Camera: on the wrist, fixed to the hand. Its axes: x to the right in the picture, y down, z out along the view.
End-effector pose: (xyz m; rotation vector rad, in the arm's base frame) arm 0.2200 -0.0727 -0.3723 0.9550 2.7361 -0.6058
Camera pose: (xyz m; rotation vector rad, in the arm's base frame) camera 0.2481 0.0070 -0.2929 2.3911 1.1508 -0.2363
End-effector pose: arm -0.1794 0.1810 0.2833 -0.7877 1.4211 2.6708
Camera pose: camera -0.1457 0.0705 0.2735 -0.3952 -1.1560 -1.4382
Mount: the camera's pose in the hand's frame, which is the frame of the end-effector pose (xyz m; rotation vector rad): -0.0013 0.0491 -0.1050 -0.0075 -0.0660 1.5743
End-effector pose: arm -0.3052 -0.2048 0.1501 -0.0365 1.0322 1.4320
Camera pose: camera -0.4028 -0.2568 0.1156 1.0099 0.9598 2.7766
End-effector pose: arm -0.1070 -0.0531 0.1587 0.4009 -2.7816 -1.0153
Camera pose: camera -0.0909 -0.0805 0.2702 -1.5474 -2.0259 -0.5176
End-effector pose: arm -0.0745 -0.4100 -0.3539 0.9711 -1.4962 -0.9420
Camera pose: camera 0.0253 -0.3978 -0.2961 -0.3895 -1.7017 0.1931
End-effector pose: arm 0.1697 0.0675 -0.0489 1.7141 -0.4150 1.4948
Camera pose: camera 0.0646 0.1145 -0.0355 -1.0951 1.7661 -1.9737
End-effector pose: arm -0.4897 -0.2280 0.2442 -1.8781 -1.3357 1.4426
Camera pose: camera -0.3738 -0.2287 0.2457 2.1992 -0.3607 -1.4616
